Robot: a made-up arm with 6 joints. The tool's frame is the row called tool.
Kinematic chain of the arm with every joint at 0, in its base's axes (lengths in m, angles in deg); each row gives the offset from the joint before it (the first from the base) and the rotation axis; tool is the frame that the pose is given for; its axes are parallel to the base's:
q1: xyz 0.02 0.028 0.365 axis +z
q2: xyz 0 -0.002 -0.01 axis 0 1 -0.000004
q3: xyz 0.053 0.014 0.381 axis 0 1 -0.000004
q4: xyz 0.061 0.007 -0.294 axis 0 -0.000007 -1
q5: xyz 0.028 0.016 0.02 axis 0 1 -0.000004
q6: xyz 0.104 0.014 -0.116 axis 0 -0.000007 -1
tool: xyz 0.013 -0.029 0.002
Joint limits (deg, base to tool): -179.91..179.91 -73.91..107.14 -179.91..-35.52 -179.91..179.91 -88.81..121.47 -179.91..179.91
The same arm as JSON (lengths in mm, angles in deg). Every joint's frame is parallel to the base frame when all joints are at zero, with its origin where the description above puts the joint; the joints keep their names.
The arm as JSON. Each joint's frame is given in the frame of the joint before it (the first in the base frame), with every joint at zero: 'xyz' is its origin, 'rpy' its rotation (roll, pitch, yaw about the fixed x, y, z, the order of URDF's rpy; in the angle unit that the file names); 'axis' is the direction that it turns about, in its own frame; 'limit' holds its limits. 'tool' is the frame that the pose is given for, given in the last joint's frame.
{"units": {"length": "mm", "angle": "deg"}, "joints": [
  {"name": "q1", "type": "revolute", "origin": {"xyz": [20.0, 28.0, 365.0], "rpy": [0.0, 0.0, 0.0]}, "axis": [0.0, 0.0, 1.0], "limit": {"lower": -179.91, "upper": 179.91}},
  {"name": "q2", "type": "revolute", "origin": {"xyz": [0.0, -2.0, -10.0], "rpy": [0.0, 0.0, 0.0]}, "axis": [0.0, 1.0, 0.0], "limit": {"lower": -73.91, "upper": 107.14}},
  {"name": "q3", "type": "revolute", "origin": {"xyz": [53.0, 14.0, 381.0], "rpy": [0.0, 0.0, 0.0]}, "axis": [0.0, 1.0, 0.0], "limit": {"lower": -179.91, "upper": -35.52}},
  {"name": "q4", "type": "revolute", "origin": {"xyz": [61.0, 7.0, -294.0], "rpy": [0.0, 0.0, 0.0]}, "axis": [0.0, 0.0, -1.0], "limit": {"lower": -179.91, "upper": 179.91}},
  {"name": "q5", "type": "revolute", "origin": {"xyz": [28.0, 16.0, 20.0], "rpy": [0.0, 0.0, 0.0]}, "axis": [0.0, 1.0, 0.0], "limit": {"lower": -88.81, "upper": 121.47}},
  {"name": "q6", "type": "revolute", "origin": {"xyz": [104.0, 14.0, -116.0], "rpy": [0.0, 0.0, 0.0]}, "axis": [0.0, 0.0, -1.0], "limit": {"lower": -179.91, "upper": 179.91}}
], "tool": {"origin": {"xyz": [13.0, -29.0, 2.0], "rpy": [0.0, 0.0, 0.0]}}}

